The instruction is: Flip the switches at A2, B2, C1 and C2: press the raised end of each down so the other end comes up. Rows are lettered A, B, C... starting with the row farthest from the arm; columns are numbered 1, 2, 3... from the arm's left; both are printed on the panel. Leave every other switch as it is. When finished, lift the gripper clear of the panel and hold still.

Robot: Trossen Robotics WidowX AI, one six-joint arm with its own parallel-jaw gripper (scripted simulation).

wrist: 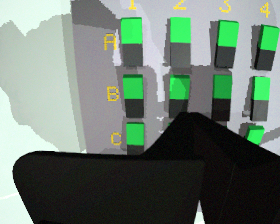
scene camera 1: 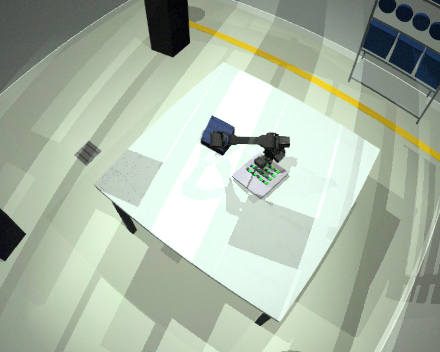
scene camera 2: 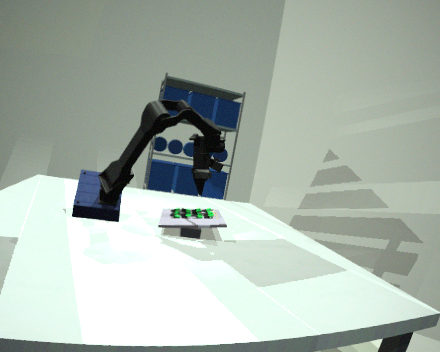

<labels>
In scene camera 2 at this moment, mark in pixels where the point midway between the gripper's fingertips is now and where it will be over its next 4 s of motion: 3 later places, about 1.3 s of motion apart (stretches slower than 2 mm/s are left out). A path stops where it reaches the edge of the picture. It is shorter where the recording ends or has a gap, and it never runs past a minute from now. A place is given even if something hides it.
My gripper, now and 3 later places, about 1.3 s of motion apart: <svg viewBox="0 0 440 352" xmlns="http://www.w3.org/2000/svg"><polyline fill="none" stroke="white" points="200,194 199,209 198,210 183,204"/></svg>
</labels>
